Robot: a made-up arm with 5 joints.
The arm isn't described. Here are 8 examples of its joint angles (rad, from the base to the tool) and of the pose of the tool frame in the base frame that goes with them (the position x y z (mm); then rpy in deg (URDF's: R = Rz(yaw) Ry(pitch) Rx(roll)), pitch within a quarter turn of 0, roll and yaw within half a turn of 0).
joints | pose
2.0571 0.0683 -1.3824 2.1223 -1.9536 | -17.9 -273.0 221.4 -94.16 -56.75 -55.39
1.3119 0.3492 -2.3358 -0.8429 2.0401 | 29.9 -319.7 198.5 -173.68 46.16 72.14
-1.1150 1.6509 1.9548 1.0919 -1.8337 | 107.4 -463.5 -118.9 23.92 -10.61 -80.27
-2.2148 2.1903 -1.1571 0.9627 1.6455 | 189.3 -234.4 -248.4 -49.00 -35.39 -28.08
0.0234 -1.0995 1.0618 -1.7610 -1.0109 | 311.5 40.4 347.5 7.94 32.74 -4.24
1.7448 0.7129 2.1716 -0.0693 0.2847 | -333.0 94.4 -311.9 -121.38 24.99 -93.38
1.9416 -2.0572 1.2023 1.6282 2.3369 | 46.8 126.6 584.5 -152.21 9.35 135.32
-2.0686 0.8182 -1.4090 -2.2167 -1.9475 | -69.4 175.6 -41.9 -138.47 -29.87 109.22
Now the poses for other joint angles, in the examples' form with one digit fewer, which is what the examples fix.
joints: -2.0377 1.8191 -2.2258 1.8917 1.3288
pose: 296 -5 -143 24.0 -17.2 -88.7
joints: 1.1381 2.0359 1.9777 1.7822 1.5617
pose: -342 468 26 23.6 24.1 -38.9
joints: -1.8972 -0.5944 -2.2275 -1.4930 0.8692
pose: 92 14 613 58.3 8.5 -170.6
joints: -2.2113 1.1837 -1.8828 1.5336 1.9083
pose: 104 154 -122 -15.8 16.8 -92.5
